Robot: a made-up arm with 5 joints.
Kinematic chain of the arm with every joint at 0, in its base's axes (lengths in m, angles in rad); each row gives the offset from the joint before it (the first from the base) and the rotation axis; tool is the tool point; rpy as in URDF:
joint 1: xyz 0.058 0 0.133 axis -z
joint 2: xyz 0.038 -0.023 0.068 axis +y
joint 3: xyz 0.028 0 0.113 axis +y
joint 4: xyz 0.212 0 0.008 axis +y
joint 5: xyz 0.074 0.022 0 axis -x
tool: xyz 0 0 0 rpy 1.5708 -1.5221 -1.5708
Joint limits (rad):
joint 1: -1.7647..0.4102
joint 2: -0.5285..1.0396
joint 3: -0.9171..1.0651
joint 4: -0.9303..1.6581
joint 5: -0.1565..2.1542
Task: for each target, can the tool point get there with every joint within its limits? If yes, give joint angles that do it. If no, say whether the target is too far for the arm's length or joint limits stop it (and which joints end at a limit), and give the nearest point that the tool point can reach.
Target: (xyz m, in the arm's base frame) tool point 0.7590 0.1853 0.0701
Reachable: no: too far | nearest point 0.4687 0.1086 0.1557 | short by 0.312 m
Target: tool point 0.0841 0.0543 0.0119
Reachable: yes | joints -1.1396 0.7594 0.9139 0.8956 1.5393
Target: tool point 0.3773 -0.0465 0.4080
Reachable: yes | joints 0.1415 -0.0790 -0.3263 0.3896 1.7992
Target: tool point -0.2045 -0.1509 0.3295
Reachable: no: joint limits stop it (at a limit: joint 2, joint 3, joint 4) | nearest point 0.0323 -0.0148 0.5753 | short by 0.367 m
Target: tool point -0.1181 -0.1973 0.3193
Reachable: no: joint limits stop it (at a limit: joint 2, joint 3, joint 4) | nearest point 0.0503 -0.0087 0.0906 | short by 0.341 m
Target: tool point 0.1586 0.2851 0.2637
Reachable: yes | joints -1.2348 -0.3828 0.6484 -0.2024 1.2454
